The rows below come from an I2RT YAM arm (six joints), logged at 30 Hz.
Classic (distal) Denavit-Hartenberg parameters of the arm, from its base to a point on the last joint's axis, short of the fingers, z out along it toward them. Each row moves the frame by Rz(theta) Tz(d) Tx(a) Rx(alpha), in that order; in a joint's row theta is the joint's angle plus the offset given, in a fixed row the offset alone. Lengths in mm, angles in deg.
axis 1: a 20; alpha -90; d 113.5; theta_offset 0
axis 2: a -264; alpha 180; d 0; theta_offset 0
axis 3: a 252.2; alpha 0; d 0; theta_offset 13.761
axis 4: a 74; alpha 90; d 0; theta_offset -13.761
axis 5: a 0; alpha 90; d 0; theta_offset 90
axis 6: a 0; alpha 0; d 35.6; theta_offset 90
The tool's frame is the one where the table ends.
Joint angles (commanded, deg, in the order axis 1, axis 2, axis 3, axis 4, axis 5, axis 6), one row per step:
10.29, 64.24, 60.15, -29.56, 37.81, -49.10
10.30, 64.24, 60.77, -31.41, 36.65, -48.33
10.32, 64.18, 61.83, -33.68, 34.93, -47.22
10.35, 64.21, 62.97, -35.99, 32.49, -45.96
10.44, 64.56, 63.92, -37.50, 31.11, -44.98
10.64, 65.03, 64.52, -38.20, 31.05, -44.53
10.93, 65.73, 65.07, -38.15, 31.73, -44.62
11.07, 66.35, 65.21, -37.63, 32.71, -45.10
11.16, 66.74, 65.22, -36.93, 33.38, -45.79
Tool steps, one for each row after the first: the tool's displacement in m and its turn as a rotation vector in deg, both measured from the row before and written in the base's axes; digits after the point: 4 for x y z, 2 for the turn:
-0.0014, 0.0004, 0.0006, 1.00, 0.96, 0.62
-0.0020, 0.0006, 0.0027, 1.61, 0.80, 0.90
-0.0017, 0.0011, 0.0026, 2.17, 0.90, 1.36
0.0000, 0.0011, 0.0017, 1.41, 0.66, 0.67
0.0011, 0.0011, 0.0007, 0.27, 0.39, 0.01
0.0027, 0.0014, 0.0007, -0.50, 0.05, -0.19
0.0029, 0.0006, -0.0006, -0.95, 0.03, -0.37
0.0022, 0.0005, -0.0003, -0.86, -0.11, -0.07

